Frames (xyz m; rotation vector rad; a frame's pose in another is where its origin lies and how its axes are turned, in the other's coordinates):
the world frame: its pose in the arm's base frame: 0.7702 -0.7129 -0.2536 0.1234 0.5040 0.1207
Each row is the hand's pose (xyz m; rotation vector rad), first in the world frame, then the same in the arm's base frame.
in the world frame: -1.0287 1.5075 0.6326 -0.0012 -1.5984 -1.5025
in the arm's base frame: 0.0573 0.5674 1.0048 -0.1957 -1.0835 -1.3698
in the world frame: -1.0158 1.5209 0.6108 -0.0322 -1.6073 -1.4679
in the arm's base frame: 0.0567 0.5844 0.9817 -0.2141 -1.0916 -1.3313
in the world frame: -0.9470 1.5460 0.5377 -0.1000 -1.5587 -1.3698
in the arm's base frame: 0.0787 0.6256 0.8894 -0.2508 -1.0417 -1.2248
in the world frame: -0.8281 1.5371 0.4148 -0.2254 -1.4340 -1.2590
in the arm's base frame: 0.1228 0.6449 0.7250 -0.3398 -0.9212 -1.0896
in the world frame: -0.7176 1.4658 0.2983 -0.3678 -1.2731 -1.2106
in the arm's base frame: 0.1681 0.6010 0.5611 -0.4639 -0.7713 -1.0053
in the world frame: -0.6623 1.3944 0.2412 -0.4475 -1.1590 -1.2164
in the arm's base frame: 0.1943 0.5437 0.4748 -0.5442 -0.6659 -0.9874
